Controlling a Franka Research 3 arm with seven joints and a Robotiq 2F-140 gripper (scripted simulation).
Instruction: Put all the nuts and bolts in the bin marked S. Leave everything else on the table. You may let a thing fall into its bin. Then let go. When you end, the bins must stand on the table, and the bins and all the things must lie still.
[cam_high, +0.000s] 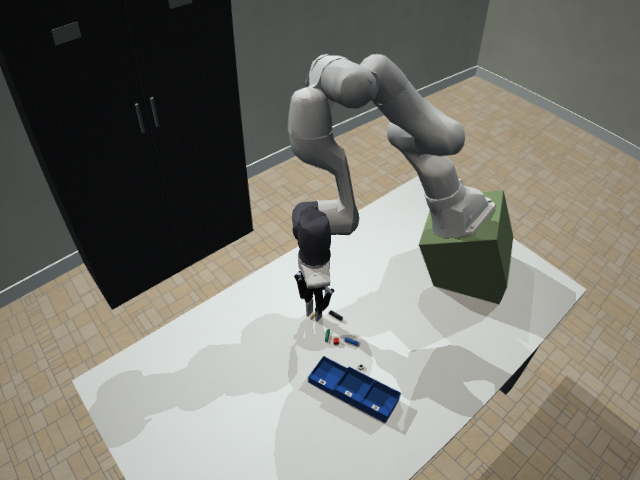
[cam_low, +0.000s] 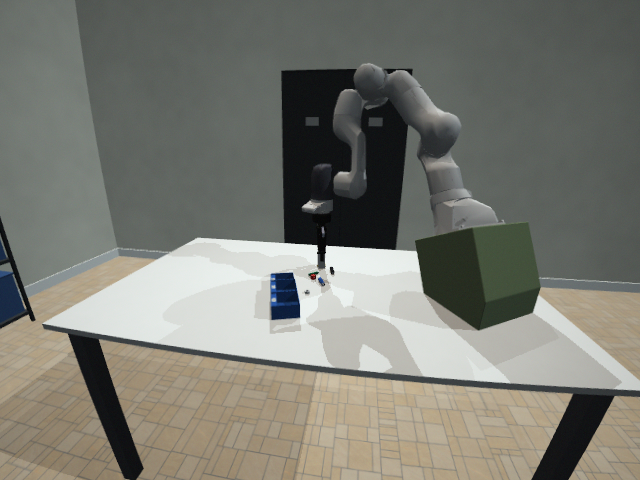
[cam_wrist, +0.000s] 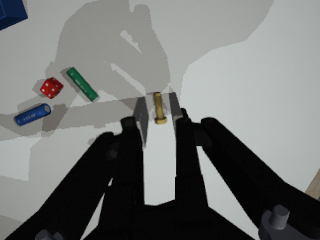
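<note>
The bolt is 30 mm below my hand and 10 mm behind it. Round my hand: green piece: 90 mm to the left, 30 mm below, 10 mm ahead; black piece: 50 mm behind, 40 mm to the left, 30 mm below; red piece: 120 mm to the left, 30 mm below, 10 mm ahead.
</note>
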